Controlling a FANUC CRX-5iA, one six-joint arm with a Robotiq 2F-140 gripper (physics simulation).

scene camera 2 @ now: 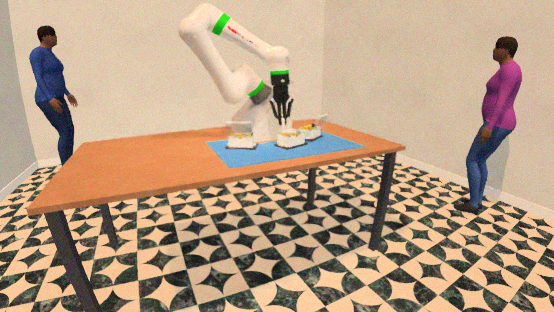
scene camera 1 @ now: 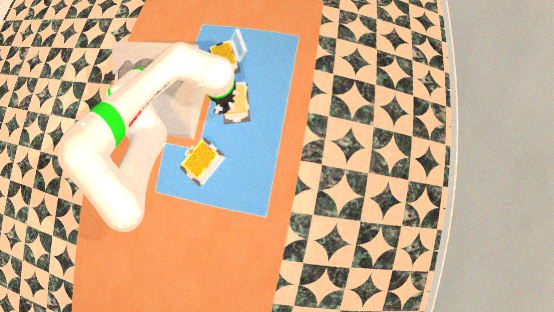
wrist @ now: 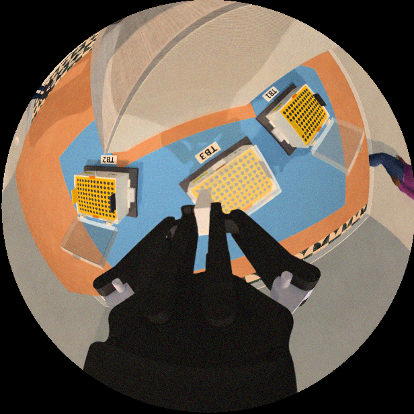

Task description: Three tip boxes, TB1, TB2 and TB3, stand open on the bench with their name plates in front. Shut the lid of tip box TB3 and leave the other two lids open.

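Frame: origin at the arm's base, x down, y right, z back, level; centimetres.
Seen in the pictures: gripper, fingertip midpoint: (scene camera 2: 283,131) (scene camera 1: 230,108); arm's base, link origin: (scene camera 2: 262,96).
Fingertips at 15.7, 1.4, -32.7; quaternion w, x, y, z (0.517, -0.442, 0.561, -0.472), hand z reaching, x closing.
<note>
Offsets run from my fingertips to a thing's middle, as dx, dy, dz. "spot": to the spot under its first point. Level surfaces: height alone.
Tip box TB3 {+3.8, -4.3, +0.8} (scene camera 1: 242,102) (scene camera 2: 291,139) (wrist: 245,175) is in the middle; in the wrist view its clear lid lies down flat over the yellow tips. Tip box TB2 {+4.4, +20.0, +7.6} (scene camera 1: 200,160) (scene camera 2: 241,141) (wrist: 95,197) has its clear lid (wrist: 90,242) open. Tip box TB1 {+4.4, -22.0, +11.4} (scene camera 1: 222,51) (scene camera 2: 311,133) (wrist: 304,115) has its clear lid {spot: -2.3, -26.4, +4.2} (scene camera 1: 239,45) (wrist: 340,145) open. The name plates TB3 (wrist: 207,152), TB2 (wrist: 108,159) and TB1 (wrist: 270,93) stand by their boxes. My gripper (scene camera 2: 284,122) (wrist: 206,198) is shut and empty, tips pointing down above TB3's near edge. A pale strip shows past the fingertips.
The boxes stand on a blue mat {dx +7.6} (scene camera 1: 245,175) (scene camera 2: 235,159) on the orange bench {dx +8.0} (scene camera 1: 175,260) (scene camera 2: 130,162). The robot's pale base block (scene camera 1: 187,112) is beside the mat. One person in blue (scene camera 2: 48,75) and one in magenta (scene camera 2: 502,95) stand beyond the bench.
</note>
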